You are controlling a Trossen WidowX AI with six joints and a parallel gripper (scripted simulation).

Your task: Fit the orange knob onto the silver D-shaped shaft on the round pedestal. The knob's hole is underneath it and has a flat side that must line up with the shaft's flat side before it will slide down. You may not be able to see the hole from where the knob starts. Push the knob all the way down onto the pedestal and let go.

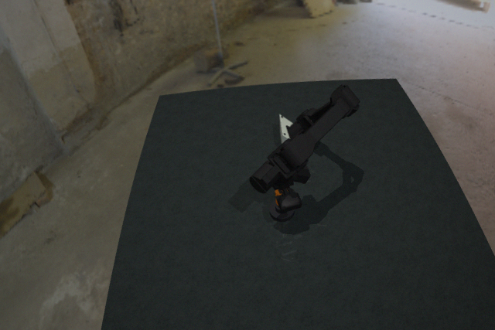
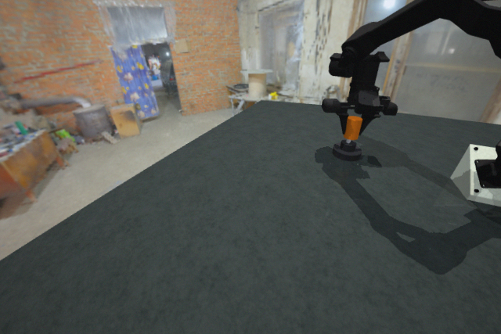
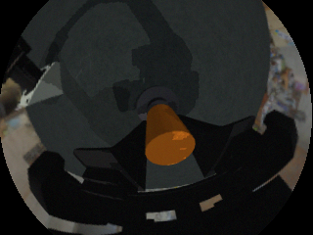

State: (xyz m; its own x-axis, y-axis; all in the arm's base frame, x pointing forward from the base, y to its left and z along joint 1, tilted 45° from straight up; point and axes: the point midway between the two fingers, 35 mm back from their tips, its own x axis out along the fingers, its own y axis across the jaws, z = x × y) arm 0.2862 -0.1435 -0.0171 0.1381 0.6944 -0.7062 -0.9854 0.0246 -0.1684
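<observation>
My gripper tip is 3 cm below the orange knob. Also, from my gripper tip: round pedestal (4 cm below).
</observation>
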